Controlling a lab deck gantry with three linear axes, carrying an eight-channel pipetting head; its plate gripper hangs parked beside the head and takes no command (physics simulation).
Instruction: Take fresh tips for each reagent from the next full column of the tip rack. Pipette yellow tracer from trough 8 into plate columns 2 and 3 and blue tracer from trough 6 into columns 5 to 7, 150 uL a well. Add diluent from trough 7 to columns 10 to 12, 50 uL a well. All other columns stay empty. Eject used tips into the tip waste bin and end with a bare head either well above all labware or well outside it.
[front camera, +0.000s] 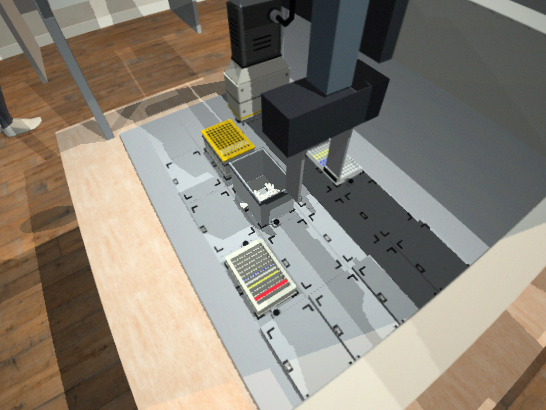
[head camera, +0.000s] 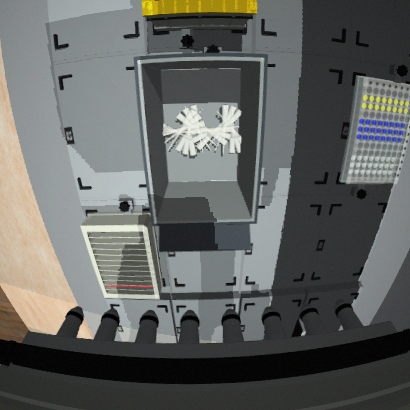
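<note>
The pipetting head (front camera: 256, 77) is behind the yellow tip rack (front camera: 220, 136) (head camera: 200, 7). Its nozzles (head camera: 190, 320) carry no tips in the head view. The parked plate gripper (front camera: 316, 187) is open and empty, its two fingers apart. The grey waste bin (front camera: 245, 192) (head camera: 154, 125) holds a pile of white used tips (front camera: 266, 190) (head camera: 202, 131). The plate (front camera: 356, 175) (head camera: 350, 145) shows two yellow columns, three blue columns and whitish wells towards its near end. The cream trough rack (front camera: 277, 301) (head camera: 115, 228) shows red, yellow and blue strips in the front view.
A small white object (front camera: 243, 205) lies beside the bin's outer wall. A dark block (front camera: 325, 112) carries the gripper fingers and hangs from a blue-grey column (front camera: 334, 45), partly hiding the plate in the front view. Black corner marks cover the deck.
</note>
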